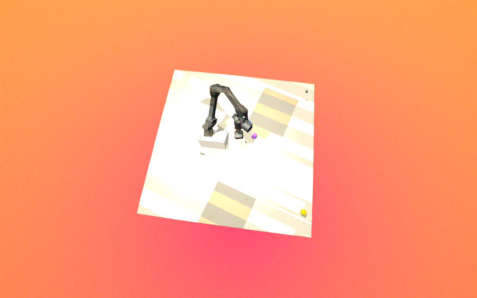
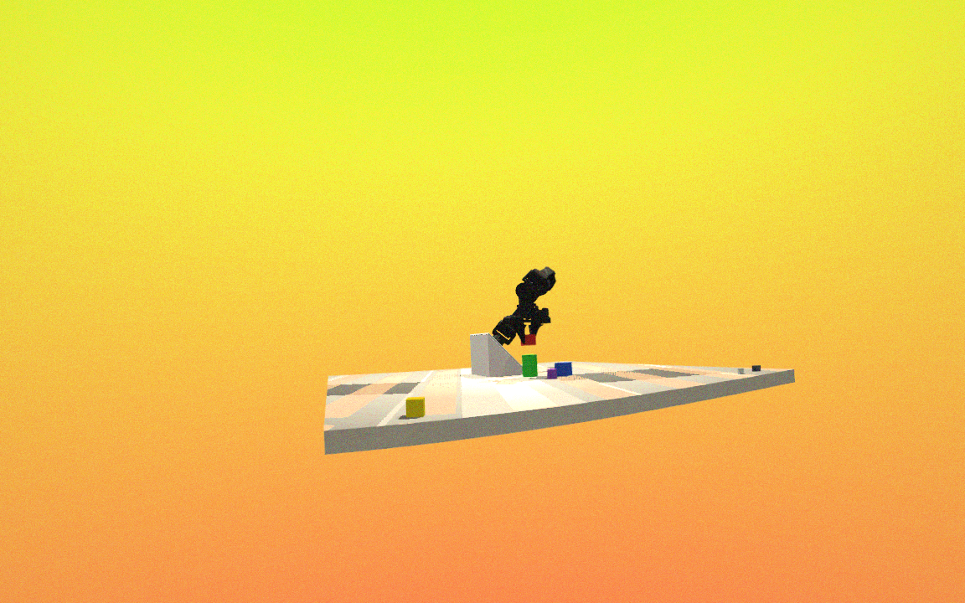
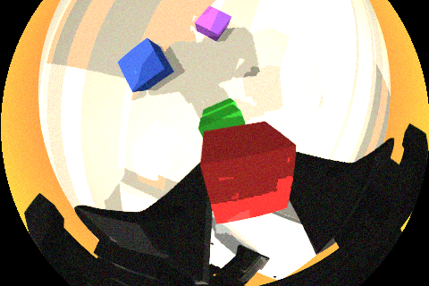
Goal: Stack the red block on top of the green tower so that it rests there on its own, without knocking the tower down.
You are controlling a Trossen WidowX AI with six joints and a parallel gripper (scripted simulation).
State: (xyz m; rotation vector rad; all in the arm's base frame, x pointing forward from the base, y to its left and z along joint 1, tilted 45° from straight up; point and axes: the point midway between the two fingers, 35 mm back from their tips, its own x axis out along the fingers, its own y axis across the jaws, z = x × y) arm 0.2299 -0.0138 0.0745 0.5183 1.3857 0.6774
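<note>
Now: the blue block 80 mm ahead of my gripper tip, 100 mm to the left of it and 100 mm below it. From my gripper tip the other things lie so: yellow block: 520 mm ahead, 560 mm to the right, 100 mm below; then red block: 10 mm above; then purple block: 130 mm ahead, 10 mm to the left, 110 mm below.
</note>
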